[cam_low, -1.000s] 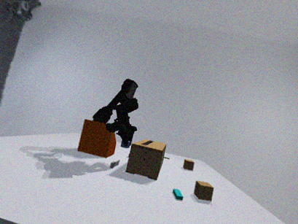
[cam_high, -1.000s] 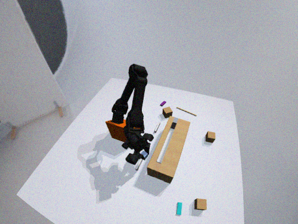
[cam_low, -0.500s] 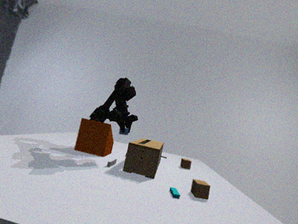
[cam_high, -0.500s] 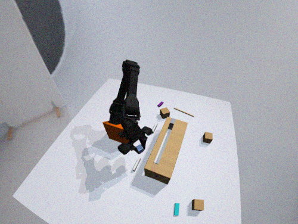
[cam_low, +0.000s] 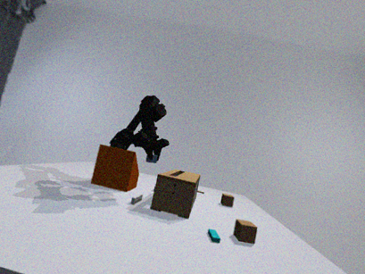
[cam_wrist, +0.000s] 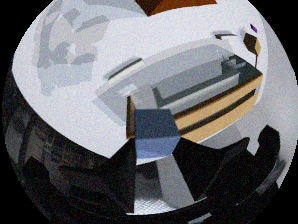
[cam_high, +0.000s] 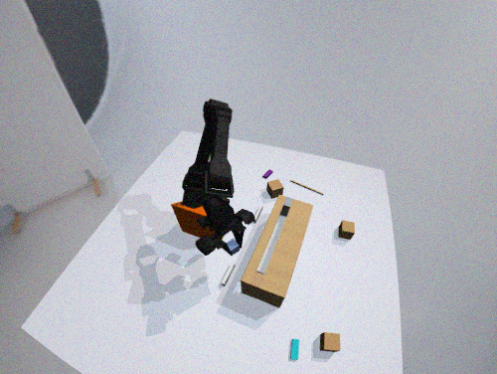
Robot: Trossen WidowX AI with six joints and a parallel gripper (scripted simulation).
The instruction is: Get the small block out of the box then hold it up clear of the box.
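Now: gripper tip 10 mm past the blue block and 10 mm to the right of it. Round my gripper tip: thin wooden stick: 150 mm ahead, 520 mm to the left, 170 mm below; then tan box: 80 mm ahead, 120 mm to the left, 110 mm below.
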